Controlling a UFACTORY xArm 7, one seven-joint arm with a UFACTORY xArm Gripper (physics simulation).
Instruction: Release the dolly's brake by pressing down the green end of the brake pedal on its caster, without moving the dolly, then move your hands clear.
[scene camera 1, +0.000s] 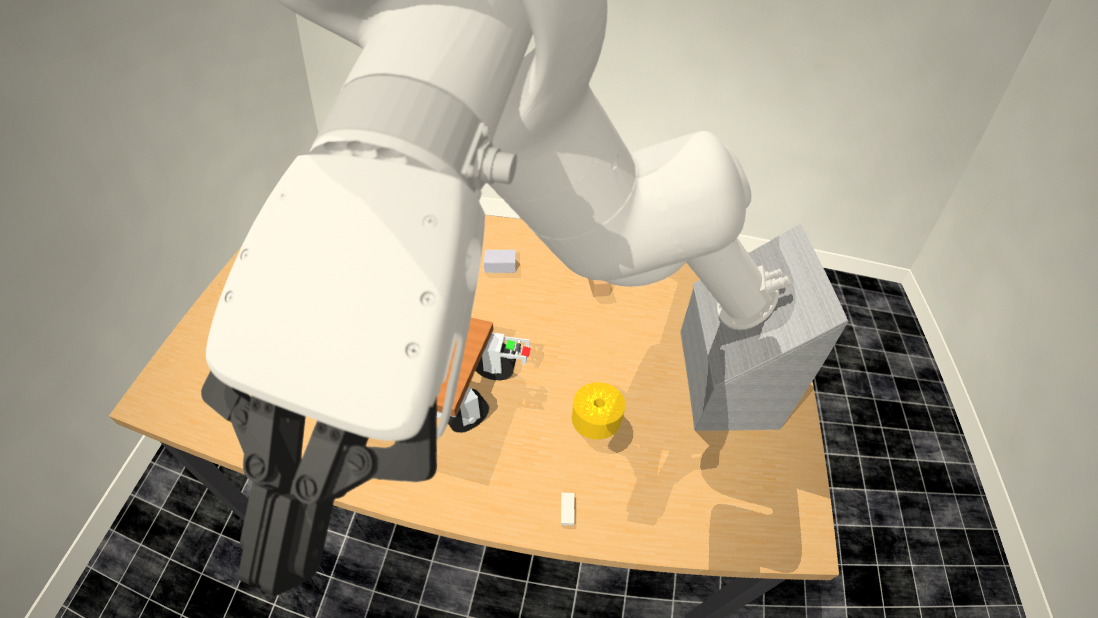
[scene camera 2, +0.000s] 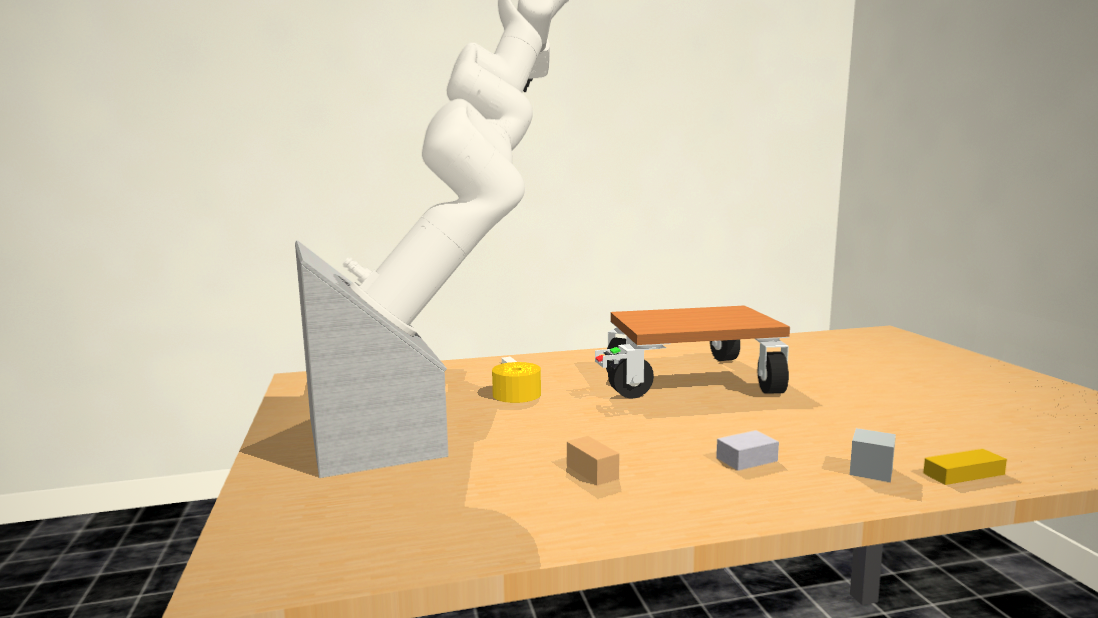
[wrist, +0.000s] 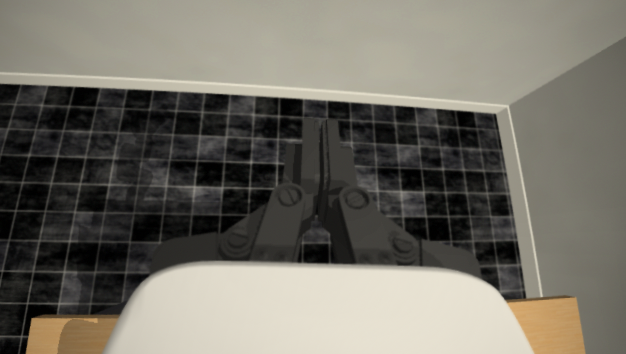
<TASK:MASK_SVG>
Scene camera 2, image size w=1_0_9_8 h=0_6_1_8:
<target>dolly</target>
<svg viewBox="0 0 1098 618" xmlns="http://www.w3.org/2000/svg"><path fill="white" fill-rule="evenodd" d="M790 326L747 306L610 312L610 322L616 328L608 331L607 349L595 350L595 362L602 368L606 368L609 383L615 391L625 398L635 399L646 394L654 380L653 368L644 359L644 350L664 349L667 347L663 345L671 343L709 341L712 355L717 361L730 361L737 359L740 354L740 339L755 339L760 343L757 377L761 391L764 394L783 394L786 392L789 383L789 346L782 342L780 338L790 337ZM781 347L781 351L767 352L767 348Z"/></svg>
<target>yellow cylinder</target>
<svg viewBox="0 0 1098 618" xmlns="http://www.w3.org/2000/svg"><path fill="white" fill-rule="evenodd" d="M492 368L493 397L496 400L508 403L522 403L536 400L541 396L540 366L527 362L510 362Z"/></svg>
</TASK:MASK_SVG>
